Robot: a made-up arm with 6 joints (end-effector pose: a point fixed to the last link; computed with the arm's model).
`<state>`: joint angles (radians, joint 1 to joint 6).
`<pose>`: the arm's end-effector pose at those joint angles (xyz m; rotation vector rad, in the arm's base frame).
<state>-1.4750 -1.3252 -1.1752 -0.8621 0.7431 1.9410</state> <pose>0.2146 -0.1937 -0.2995 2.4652 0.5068 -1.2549</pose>
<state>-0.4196 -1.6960 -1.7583 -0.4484 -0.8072 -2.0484</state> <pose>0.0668 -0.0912 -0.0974 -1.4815 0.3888 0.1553</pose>
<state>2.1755 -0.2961 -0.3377 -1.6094 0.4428 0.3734</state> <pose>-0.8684 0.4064 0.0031 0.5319 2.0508 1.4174</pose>
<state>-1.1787 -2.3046 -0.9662 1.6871 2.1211 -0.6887</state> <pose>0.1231 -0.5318 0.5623 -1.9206 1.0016 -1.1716</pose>
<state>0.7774 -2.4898 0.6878 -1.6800 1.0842 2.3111</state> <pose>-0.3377 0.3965 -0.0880 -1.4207 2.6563 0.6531</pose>
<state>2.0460 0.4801 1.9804 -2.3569 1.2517 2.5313</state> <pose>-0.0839 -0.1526 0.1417 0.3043 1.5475 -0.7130</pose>
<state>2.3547 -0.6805 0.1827 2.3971 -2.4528 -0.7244</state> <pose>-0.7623 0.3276 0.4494 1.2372 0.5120 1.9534</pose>
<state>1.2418 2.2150 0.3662 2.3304 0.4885 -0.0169</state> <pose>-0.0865 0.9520 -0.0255 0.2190 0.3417 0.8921</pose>
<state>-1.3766 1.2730 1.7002 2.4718 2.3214 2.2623</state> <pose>0.2144 -0.3368 0.2533 1.4212 -0.3944 -0.8947</pose>
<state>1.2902 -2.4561 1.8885 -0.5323 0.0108 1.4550</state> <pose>-0.3087 0.3477 -0.4931 -2.4943 -1.1890 1.2172</pose>
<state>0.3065 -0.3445 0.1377 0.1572 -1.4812 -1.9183</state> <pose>0.2690 0.7069 -0.2161 -1.2373 -1.5712 1.9745</pose>
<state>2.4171 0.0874 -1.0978 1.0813 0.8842 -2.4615</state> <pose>-0.4866 -0.2755 -0.0230 1.6943 -0.4811 2.0736</pose>
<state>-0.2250 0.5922 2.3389 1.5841 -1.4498 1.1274</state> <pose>-0.4796 0.1409 0.2369 -0.5732 -0.6983 2.7746</pose>
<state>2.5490 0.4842 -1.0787 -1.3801 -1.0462 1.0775</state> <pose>-0.5538 -0.7827 -0.3126 2.1763 -1.5194 -1.3644</pose>
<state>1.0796 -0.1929 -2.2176 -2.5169 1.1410 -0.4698</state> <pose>-0.4211 -0.4117 -0.3695 0.8966 -0.3250 -2.2305</pose>
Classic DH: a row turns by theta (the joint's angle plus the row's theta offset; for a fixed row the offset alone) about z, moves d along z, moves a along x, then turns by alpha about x. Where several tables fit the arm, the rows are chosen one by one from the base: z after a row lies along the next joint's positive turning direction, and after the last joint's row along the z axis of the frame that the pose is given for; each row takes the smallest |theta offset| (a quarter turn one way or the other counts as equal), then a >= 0, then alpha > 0; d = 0 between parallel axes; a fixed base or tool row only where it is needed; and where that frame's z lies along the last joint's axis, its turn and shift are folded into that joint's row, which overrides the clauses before.
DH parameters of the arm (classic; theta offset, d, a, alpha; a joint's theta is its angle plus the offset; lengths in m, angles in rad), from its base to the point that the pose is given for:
joint 1: 1.5708 0.1592 0.3565 1.5708
joint 2: -1.5708 0.0457 0.0198 1.5708
joint 3: 0 -0.0042 0.0885 1.5708
joint 4: -0.6986 0 0.0734 3.1416
joint 5: -0.6986 0.4614 0.0251 -1.5708
joint 6: -1.5708 0.1369 0.3477 1.5708
tool (fixed): 0 -0.0449 0 0

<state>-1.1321 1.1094 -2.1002 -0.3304 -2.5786 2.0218</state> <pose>0.3554 0.2985 -0.1846 -1.4648 1.8553 0.0842</pose>
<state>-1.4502 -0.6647 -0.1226 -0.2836 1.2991 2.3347</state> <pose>0.6035 -0.1626 -0.0567 1.7428 1.1484 0.1725</pose>
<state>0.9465 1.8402 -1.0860 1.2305 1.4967 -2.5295</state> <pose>-0.2759 0.4677 0.2431 1.4369 -0.0011 -0.7063</pose>
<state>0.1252 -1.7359 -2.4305 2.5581 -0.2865 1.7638</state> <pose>-0.0647 -0.0226 0.5269 1.2312 -0.6400 -0.1384</pose>
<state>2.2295 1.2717 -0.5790 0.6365 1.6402 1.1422</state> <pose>-1.0093 -0.2912 0.3720 0.2455 -2.1536 -0.9951</pose>
